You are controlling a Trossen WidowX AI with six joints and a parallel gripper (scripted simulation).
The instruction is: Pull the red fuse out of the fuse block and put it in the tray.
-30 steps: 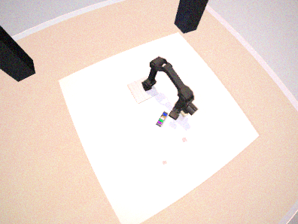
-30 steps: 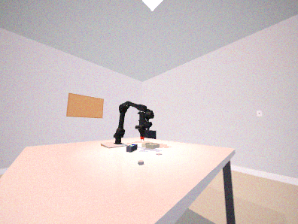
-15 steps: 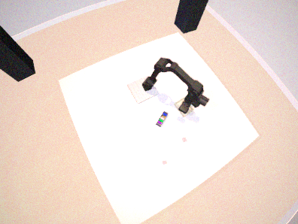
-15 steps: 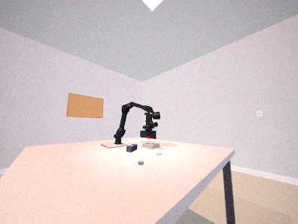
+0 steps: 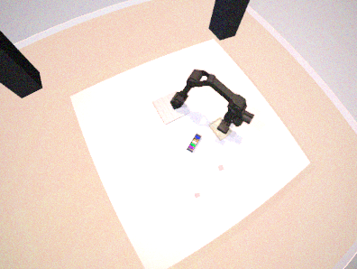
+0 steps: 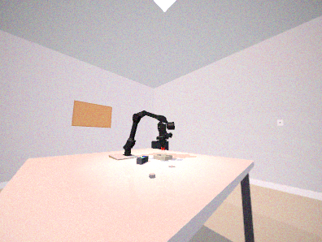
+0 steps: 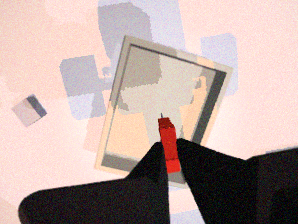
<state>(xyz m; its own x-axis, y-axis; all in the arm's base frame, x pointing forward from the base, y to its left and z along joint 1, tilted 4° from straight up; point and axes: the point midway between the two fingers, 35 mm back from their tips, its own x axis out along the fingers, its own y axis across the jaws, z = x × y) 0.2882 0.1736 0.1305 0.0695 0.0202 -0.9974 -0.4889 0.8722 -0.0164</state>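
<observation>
Right now my gripper tip is 10 mm above the red fuse. Also, from my gripper tip: tan tray 90 mm below; white fuse 210 mm to the right, 70 mm below; blue fuse 180 mm to the right, 70 mm below, 20 mm behind.
</observation>
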